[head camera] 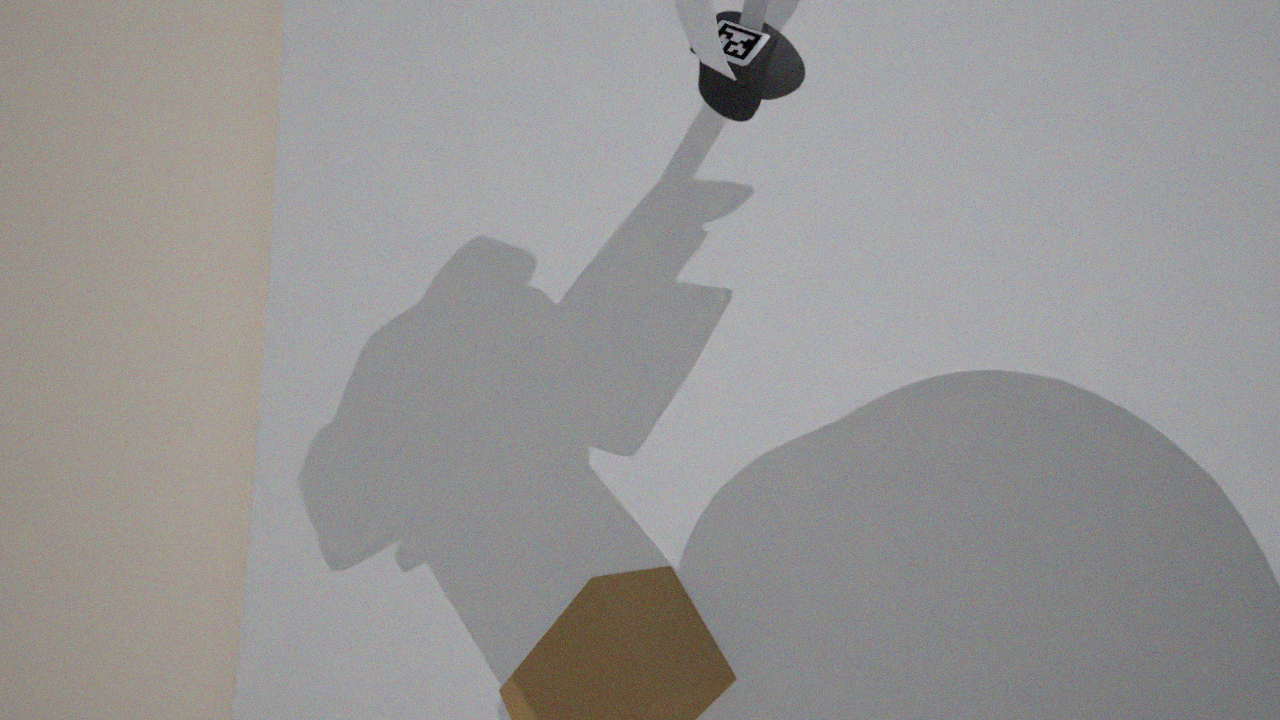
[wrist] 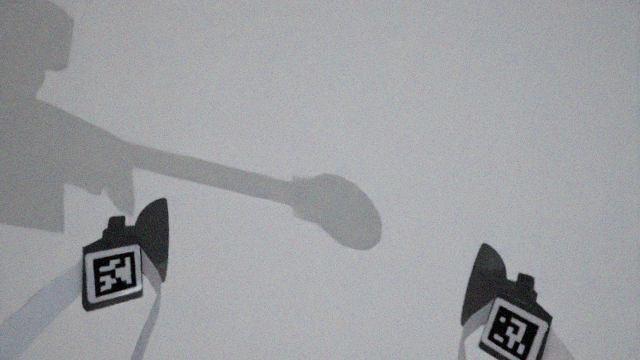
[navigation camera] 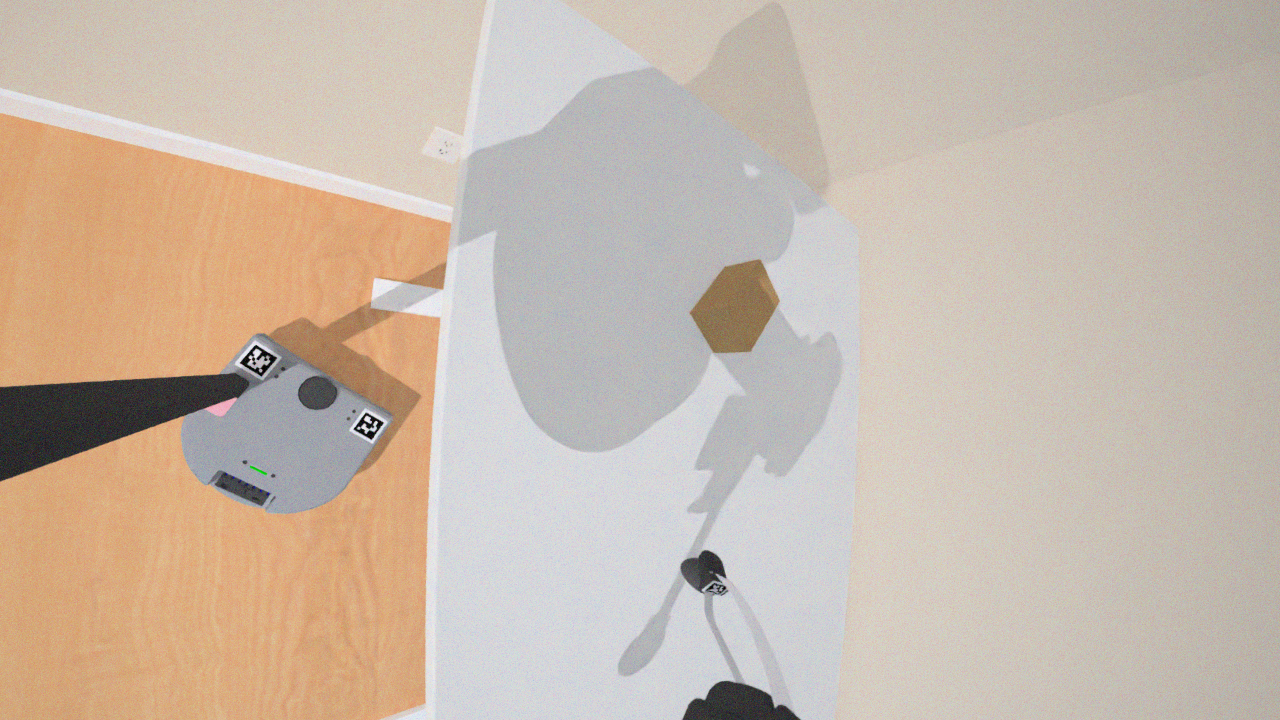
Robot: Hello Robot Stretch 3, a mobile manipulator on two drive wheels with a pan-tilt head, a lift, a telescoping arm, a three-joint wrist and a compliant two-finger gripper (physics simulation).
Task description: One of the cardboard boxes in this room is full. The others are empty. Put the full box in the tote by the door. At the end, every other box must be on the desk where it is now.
same spot on white desk: [wrist: 330,179] = [navigation camera: 660,642]
